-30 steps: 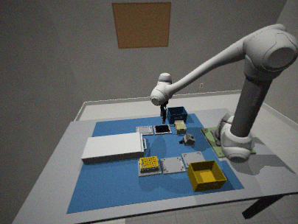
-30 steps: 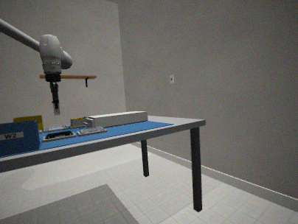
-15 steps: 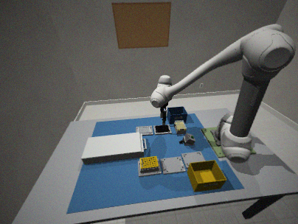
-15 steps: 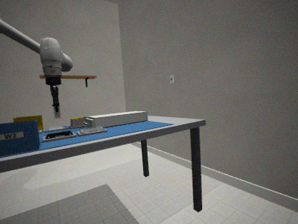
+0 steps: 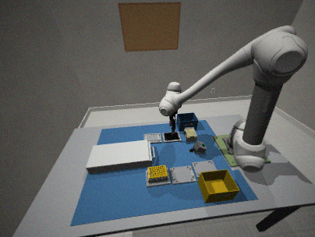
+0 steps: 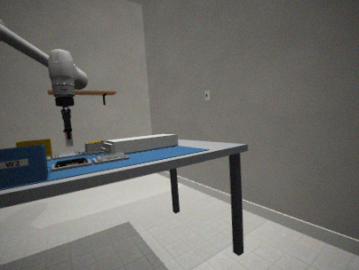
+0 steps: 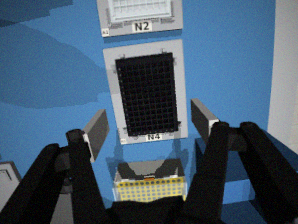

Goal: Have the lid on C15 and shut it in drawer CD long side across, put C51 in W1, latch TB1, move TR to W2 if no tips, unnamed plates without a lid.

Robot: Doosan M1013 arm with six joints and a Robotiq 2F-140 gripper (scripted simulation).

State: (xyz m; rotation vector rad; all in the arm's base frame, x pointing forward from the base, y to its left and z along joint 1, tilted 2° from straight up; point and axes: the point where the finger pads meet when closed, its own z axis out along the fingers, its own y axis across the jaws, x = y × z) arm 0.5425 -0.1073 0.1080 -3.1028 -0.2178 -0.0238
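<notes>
The black plate is 100 mm below my hand. Round my hand: plate lid: 260 mm ahead, 230 mm to the left, 90 mm below; then DONE key box: 230 mm behind, 150 mm to the left, 70 mm below; then blue bin W2: 160 mm to the right, 160 mm behind, 80 mm below.
</notes>
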